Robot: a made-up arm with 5 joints.
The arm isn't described. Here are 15 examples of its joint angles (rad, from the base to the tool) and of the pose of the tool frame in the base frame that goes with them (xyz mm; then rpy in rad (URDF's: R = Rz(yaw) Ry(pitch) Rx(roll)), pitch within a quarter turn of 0, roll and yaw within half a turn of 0).
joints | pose
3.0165 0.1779 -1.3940 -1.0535 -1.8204 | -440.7 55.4 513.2 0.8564 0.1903 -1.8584
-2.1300 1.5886 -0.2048 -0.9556 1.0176 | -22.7 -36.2 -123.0 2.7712 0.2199 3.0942
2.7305 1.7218 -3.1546 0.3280 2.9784 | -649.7 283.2 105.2 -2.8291 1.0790 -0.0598
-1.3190 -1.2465 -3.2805 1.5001 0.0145 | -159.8 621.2 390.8 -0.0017 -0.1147 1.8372
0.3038 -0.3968 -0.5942 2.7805 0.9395 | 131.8 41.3 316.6 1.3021 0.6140 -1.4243
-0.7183 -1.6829 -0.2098 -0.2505 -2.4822 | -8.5 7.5 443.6 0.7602 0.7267 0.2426
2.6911 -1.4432 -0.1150 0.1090 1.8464 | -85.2 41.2 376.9 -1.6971 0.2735 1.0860
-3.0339 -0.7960 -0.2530 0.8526 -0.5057 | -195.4 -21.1 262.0 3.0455 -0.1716 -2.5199
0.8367 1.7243 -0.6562 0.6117 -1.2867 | -16.4 -18.2 -203.0 -1.4573 0.2824 2.4393
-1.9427 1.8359 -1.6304 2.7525 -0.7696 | -77.2 -198.0 -222.2 -0.1285 0.1315 0.4208
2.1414 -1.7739 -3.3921 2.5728 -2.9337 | 308.8 -481.2 60.7 0.1254 0.5353 2.3837
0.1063 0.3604 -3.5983 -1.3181 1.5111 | -22.5 -2.4 681.7 1.4141 0.0590 -1.4738
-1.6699 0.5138 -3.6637 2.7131 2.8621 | -21.8 -219.4 664.7 -3.0135 0.4188 1.7784
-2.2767 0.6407 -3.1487 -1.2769 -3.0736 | -168.9 -198.1 690.3 -0.0509 -0.6416 -2.1918
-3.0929 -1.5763 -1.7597 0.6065 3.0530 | 460.9 22.5 604.4 -0.0387 0.4104 3.0936
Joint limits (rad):
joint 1: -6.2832..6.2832
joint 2: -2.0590..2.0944
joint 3: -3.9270..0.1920
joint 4: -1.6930..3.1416
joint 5: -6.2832..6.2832
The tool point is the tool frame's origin. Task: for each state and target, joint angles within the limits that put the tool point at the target. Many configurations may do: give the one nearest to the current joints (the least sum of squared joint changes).
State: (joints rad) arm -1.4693 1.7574 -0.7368 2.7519 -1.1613
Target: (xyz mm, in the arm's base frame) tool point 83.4 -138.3 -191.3
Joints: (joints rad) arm -1.0281 1.7791 -1.3601 2.6584 -1.1613
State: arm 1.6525 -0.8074 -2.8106 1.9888 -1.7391
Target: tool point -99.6 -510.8 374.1
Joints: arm 1.3782 -1.2047 -3.3952 2.7658 -1.7391
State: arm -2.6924 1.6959 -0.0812 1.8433 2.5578
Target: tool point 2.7 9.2 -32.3
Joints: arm -1.8563 1.5583 -0.4683 1.8114 2.5578
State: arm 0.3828 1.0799 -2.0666 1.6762 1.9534
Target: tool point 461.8 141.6 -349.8
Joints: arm 0.2975 1.9837 -2.4830 1.0077 1.9534
